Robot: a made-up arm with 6 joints. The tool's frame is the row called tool. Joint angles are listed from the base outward. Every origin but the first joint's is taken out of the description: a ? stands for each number. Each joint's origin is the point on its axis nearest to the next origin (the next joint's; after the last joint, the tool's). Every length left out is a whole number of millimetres.
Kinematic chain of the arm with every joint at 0, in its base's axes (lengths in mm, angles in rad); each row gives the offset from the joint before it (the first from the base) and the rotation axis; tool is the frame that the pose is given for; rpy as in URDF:
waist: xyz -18 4 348 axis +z
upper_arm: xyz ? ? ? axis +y
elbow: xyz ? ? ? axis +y
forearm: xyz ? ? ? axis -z
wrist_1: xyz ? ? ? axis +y
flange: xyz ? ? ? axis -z
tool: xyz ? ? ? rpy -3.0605 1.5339 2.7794
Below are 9 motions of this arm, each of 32 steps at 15 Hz.
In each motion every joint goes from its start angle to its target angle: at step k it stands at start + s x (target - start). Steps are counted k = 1, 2, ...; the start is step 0. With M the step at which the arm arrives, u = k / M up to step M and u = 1 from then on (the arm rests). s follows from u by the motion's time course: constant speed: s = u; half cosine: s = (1 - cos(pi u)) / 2; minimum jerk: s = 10 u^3 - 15 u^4 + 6 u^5.
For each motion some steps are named. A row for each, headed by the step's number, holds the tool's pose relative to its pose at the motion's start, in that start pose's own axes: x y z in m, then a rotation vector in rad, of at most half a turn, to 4 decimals.
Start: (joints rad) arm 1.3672 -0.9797 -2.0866 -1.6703 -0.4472 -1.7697
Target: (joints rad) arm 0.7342 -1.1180 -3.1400 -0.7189 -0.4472 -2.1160
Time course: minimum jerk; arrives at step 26
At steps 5, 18, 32:
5: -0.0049 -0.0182 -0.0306 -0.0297 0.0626 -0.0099
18: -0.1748 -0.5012 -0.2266 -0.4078 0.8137 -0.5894
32: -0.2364 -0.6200 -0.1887 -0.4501 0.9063 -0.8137

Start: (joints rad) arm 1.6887 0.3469 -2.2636 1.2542 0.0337 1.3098
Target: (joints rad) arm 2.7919 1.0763 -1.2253 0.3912 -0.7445 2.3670
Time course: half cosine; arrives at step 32
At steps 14, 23, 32:
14: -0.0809 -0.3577 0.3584 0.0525 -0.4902 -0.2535
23: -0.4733 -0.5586 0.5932 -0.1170 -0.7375 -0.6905
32: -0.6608 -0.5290 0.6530 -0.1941 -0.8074 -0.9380

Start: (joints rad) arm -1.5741 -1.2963 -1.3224 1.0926 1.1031 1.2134
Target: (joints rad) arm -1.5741 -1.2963 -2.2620 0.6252 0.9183 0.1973
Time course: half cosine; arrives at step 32
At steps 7, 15, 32:
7: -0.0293 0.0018 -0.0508 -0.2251 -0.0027 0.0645
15: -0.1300 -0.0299 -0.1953 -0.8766 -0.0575 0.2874
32: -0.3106 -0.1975 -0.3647 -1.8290 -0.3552 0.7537

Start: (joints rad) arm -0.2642 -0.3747 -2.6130 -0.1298 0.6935 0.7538
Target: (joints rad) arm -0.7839 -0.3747 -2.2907 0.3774 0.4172 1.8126
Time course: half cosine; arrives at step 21
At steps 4, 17, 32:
4: 0.0112 -0.0085 -0.0066 0.0946 -0.0018 -0.0021
17: 0.0960 -0.1301 -0.0280 1.0589 -0.1440 0.0353
32: 0.1015 -0.1452 -0.0259 1.1641 -0.1704 0.0549

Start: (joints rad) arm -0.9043 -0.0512 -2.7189 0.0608 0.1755 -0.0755
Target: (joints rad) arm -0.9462 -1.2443 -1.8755 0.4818 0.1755 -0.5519
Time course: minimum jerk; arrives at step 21
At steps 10, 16, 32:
10: -0.1326 0.0843 0.1666 -0.0523 -0.1404 0.0863
16: -0.3220 0.1486 0.2660 -0.1102 -0.2872 0.1712
32: -0.3638 0.1581 0.2764 -0.1224 -0.3176 0.1880

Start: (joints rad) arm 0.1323 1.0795 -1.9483 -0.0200 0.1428 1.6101
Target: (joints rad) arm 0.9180 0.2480 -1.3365 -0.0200 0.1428 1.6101
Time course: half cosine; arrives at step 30
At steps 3, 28, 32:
3: -0.0048 -0.0011 -0.0156 -0.0143 0.0138 -0.0014
28: -0.3558 -0.2034 -0.4392 -0.5210 0.6075 -0.0909
32: -0.3608 -0.2066 -0.4412 -0.5261 0.6147 -0.0924

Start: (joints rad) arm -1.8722 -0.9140 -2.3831 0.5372 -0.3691 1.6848
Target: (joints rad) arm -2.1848 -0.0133 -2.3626 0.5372 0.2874 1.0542
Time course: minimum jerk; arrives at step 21
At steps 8, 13, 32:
8: -0.0329 -0.1067 0.1707 -0.2867 -0.2805 -0.3341
13: -0.1636 -0.1795 0.4373 -0.6529 -0.6694 -0.8777
32: -0.2942 -0.1622 0.5972 -0.8089 -0.9143 -1.2623

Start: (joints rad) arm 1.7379 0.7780 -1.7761 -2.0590 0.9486 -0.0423
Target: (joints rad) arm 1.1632 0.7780 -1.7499 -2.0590 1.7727 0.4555
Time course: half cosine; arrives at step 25
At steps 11, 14, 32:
11: 0.1286 0.0429 -0.1395 0.1645 0.5182 -0.0949
14: 0.1728 0.0648 -0.2143 0.2158 0.7477 -0.1754
32: 0.2312 0.1148 -0.3891 0.2543 1.2082 -0.4262

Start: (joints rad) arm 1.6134 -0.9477 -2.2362 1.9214 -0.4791 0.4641
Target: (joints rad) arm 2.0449 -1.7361 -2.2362 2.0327 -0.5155 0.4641
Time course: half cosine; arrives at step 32
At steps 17, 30, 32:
17: -0.1331 0.2581 -0.1616 0.4516 0.2398 0.0962
30: -0.2722 0.5051 -0.1634 0.8052 0.4178 0.2254
32: -0.2756 0.5103 -0.1621 0.8126 0.4216 0.2287

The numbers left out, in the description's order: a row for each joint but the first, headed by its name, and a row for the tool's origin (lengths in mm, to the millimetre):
upper_arm: -6 -1 0
elbow: 72 0 259
forearm: 136 0 -490
wrist_1: -16 -20 0
flange: 18 0 -31
tool: 29 -2 0

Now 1 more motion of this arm.
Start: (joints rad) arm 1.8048 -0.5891 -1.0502 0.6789 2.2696 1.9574
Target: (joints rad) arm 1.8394 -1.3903 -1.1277 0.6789 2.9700 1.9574
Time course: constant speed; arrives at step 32
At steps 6, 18, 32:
6: -0.0006 -0.0835 0.0300 -0.0805 -0.0556 0.0472
18: 0.0335 -0.2376 0.1124 -0.2122 -0.1813 0.1637
32: 0.1277 -0.3770 0.2368 -0.3079 -0.3385 0.3325

